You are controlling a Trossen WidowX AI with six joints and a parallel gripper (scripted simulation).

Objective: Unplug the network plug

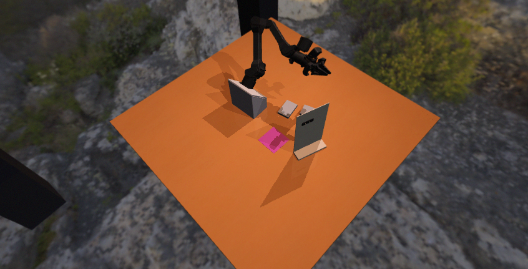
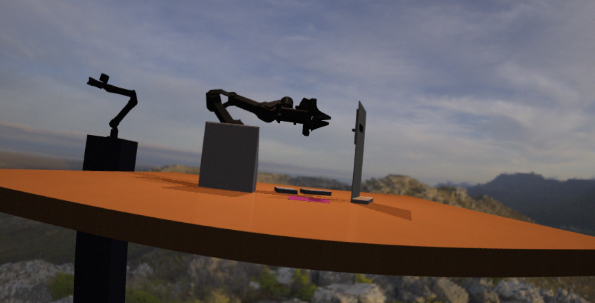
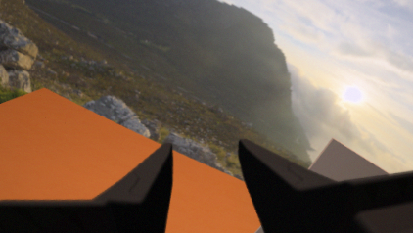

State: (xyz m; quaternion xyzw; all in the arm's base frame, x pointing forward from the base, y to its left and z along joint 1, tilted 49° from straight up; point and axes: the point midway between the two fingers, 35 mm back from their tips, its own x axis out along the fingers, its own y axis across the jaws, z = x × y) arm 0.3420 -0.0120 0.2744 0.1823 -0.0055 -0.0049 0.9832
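Now: gripper tip 240 mm to the left of the grey network plug, 60 mm short of it and 60 mm above it. Also, from my gripper tip: pale socket panel (260 mm to the right, 150 mm below, 70 mm ahead); magenta marked square (320 mm to the right, 300 mm below, 100 mm behind).
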